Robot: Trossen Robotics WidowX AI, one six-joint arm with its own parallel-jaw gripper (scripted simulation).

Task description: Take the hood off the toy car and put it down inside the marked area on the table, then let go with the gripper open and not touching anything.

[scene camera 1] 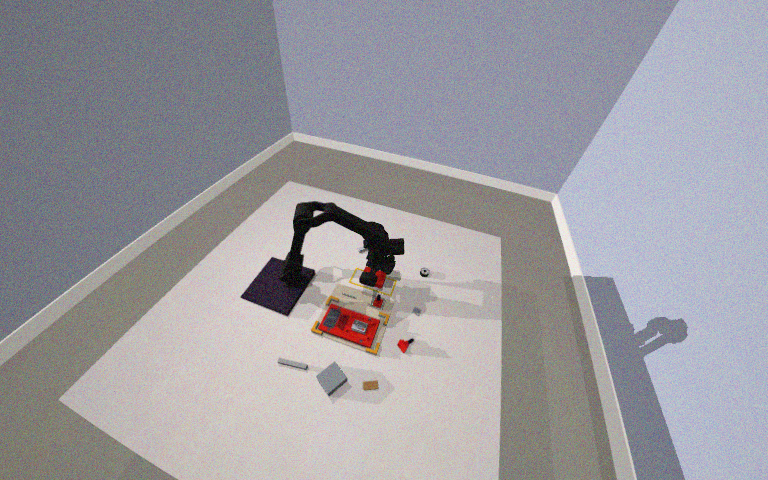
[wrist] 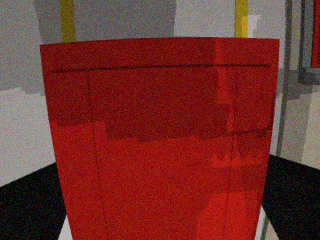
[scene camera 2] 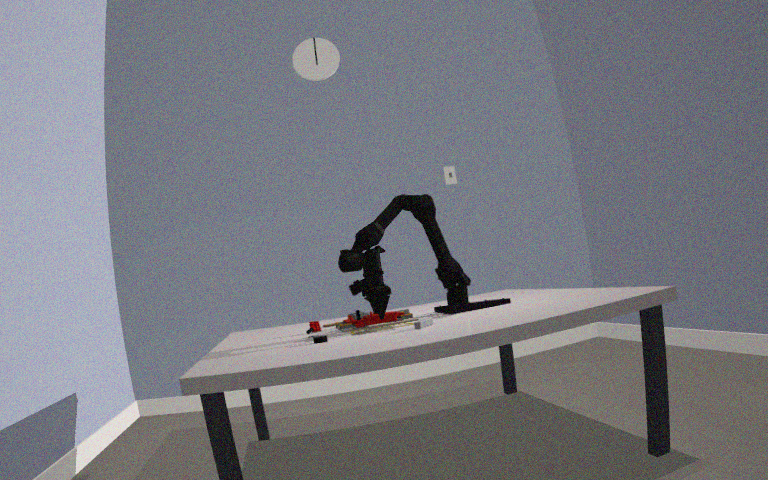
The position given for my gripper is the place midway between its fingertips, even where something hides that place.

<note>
My gripper (scene camera 2: 379, 318) carries a hood (wrist: 159, 130). Further things: a red toy car body (scene camera 1: 337, 322).
My gripper shows as well in the wrist view (wrist: 162, 169). The wrist view does not show the red toy car body: it is out of frame.
</note>
